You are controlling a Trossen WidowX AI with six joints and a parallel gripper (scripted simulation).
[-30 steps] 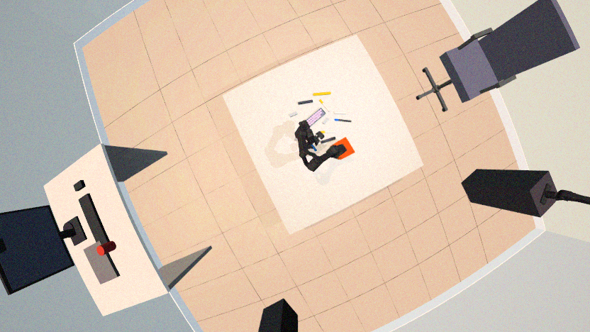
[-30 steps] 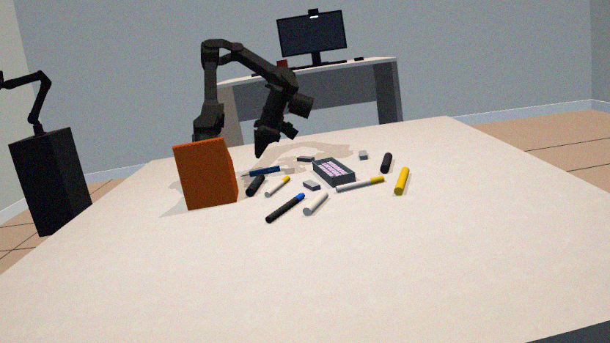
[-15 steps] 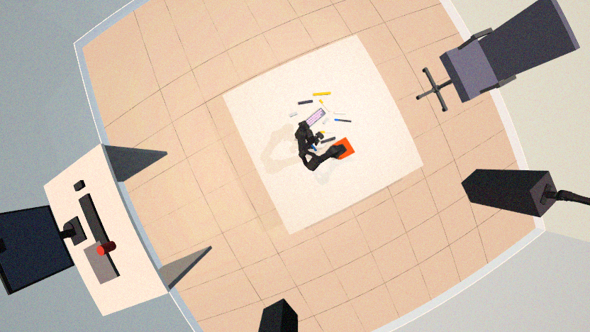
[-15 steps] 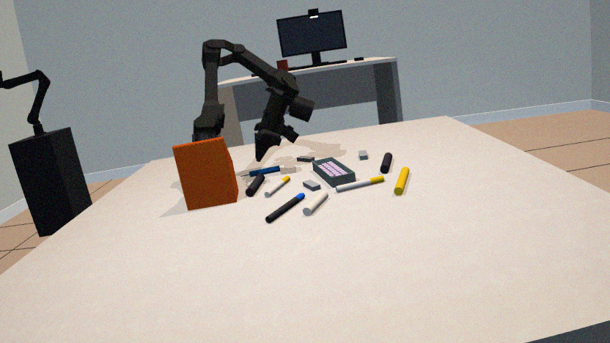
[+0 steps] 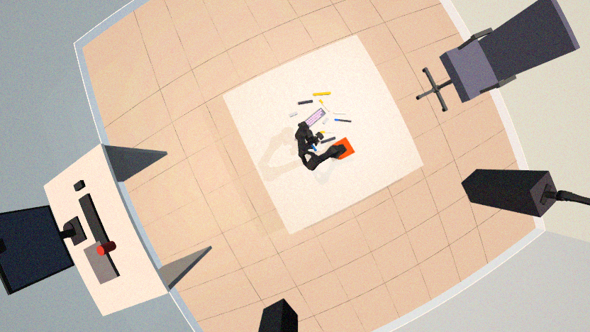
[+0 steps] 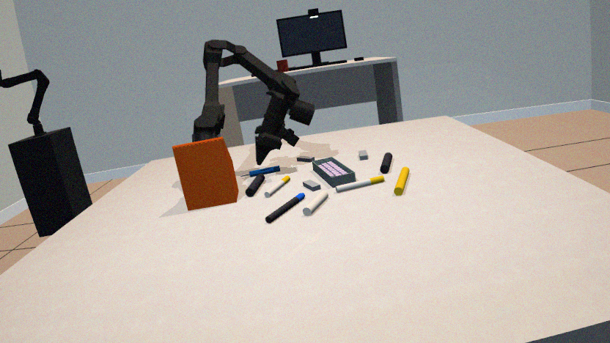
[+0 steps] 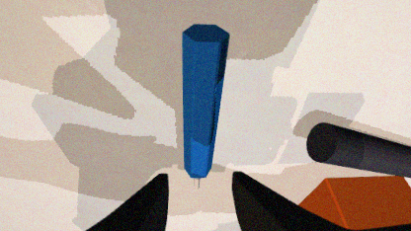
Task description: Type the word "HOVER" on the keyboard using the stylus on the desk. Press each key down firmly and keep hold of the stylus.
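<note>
My gripper tip is now 30 mm above the blue stylus and 20 mm past it. From my gripper tip the other things lie so: black blue-capped pen (300 mm to the right, 70 mm ahead, 30 mm below); then grey eraser (210 mm to the right, 120 mm ahead, 30 mm below); then white cylinder (340 mm to the right, 110 mm ahead, 20 mm below).
</note>
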